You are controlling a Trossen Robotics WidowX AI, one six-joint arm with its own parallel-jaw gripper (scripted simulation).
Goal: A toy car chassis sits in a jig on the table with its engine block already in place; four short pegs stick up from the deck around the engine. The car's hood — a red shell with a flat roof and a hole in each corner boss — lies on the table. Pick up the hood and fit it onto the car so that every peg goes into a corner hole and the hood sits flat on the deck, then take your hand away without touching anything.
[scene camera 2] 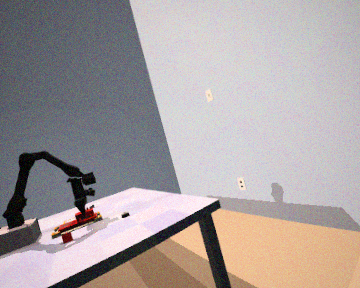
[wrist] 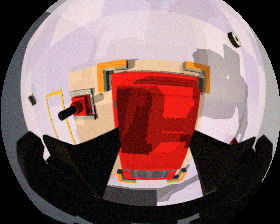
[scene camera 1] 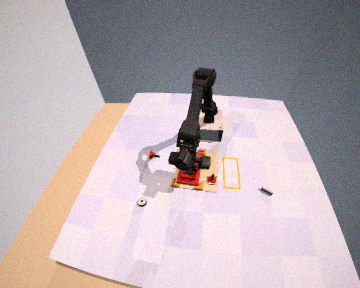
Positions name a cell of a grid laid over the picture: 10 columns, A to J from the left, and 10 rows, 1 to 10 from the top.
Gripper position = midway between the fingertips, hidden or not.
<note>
The gripper (wrist: F6) holds a red hood (wrist: F6). Further things: a car (wrist: E4).
</note>
